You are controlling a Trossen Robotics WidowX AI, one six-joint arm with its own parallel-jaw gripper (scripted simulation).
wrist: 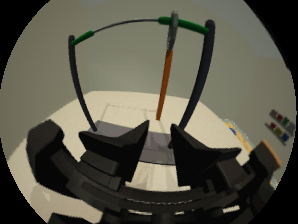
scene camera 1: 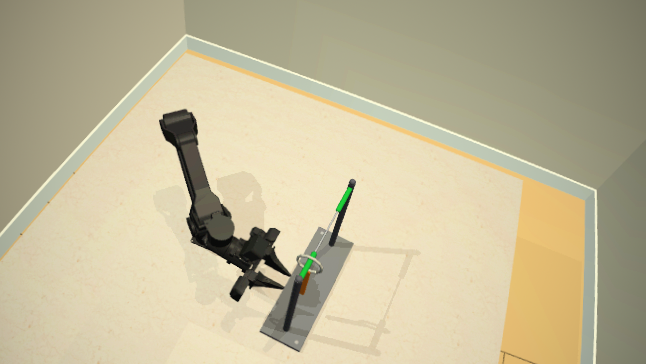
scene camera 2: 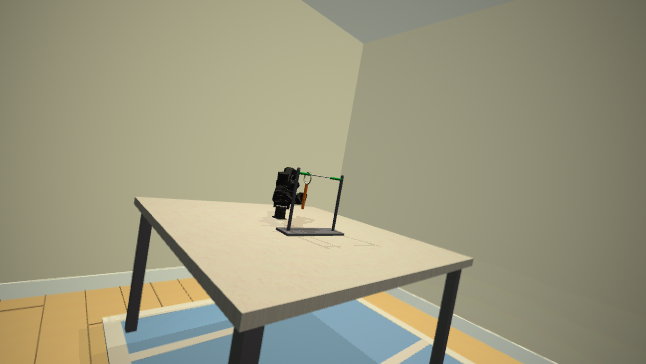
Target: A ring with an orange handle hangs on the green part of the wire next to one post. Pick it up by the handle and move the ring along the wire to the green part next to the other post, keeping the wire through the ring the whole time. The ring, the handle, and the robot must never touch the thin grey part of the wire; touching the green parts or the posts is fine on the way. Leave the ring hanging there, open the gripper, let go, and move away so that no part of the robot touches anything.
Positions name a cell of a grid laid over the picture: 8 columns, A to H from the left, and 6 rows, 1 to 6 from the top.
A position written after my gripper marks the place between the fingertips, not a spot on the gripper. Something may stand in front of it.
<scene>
In view: my gripper (scene camera 1: D5) and a stand (scene camera 1: D6).
My gripper is seen too in the wrist view (wrist: E4). The stand is seen too in the wrist view (wrist: F1) and in scene camera 2 (scene camera 2: D4).
</scene>
